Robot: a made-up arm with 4 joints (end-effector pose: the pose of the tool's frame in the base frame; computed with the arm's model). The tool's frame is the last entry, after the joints. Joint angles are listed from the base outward.
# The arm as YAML. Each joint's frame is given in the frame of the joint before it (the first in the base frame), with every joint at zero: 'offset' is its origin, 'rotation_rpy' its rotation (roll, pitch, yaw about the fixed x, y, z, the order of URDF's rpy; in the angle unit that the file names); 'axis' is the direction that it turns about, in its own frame. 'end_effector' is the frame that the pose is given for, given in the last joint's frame.
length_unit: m
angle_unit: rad
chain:
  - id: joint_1
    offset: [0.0, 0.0, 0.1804]
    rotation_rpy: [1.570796, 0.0, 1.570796]
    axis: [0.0, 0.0, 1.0]
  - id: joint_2
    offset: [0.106, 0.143, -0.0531]
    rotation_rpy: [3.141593, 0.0, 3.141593]
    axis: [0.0, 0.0, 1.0]
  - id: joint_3
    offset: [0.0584, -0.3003, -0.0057]
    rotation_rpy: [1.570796, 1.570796, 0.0]
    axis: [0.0, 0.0, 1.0]
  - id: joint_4
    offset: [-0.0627, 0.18, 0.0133]
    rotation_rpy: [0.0, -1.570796, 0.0]
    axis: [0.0, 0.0, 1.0]
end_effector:
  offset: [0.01, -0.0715, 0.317]
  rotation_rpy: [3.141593, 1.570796, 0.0]
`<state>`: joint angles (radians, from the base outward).
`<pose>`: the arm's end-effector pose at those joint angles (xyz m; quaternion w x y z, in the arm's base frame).
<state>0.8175 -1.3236 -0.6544 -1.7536</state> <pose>-0.2372 0.4062 0.1199 0.3482 -0.8806 0.0619 -0.3154</pose>
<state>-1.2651 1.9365 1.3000 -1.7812</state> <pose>-0.3274 -0.0747 0.3790 0.6036 -0.5190 -0.3663 0.4817</pose>
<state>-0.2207 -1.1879 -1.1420 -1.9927</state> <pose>-0.0232 0.0595 -0.2428 0.0763 0.8379 0.2651 0.4710</pose>
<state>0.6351 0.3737 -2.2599 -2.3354</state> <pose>0.3656 -0.1366 0.0577 0.1148 0.4110 0.7786 0.4602</pose>
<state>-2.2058 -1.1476 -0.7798 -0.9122</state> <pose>-0.2272 -0.3814 0.2443 0.9225 -0.0675 0.3168 0.2101</pose>
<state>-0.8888 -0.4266 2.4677 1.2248</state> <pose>0.1462 0.2818 -0.2929 0.2198 -0.2470 0.3512 -0.8760</pose>
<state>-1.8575 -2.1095 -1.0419 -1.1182</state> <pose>-0.1183 -0.2719 -0.3213 0.6716 0.5488 0.2089 0.4518</pose>
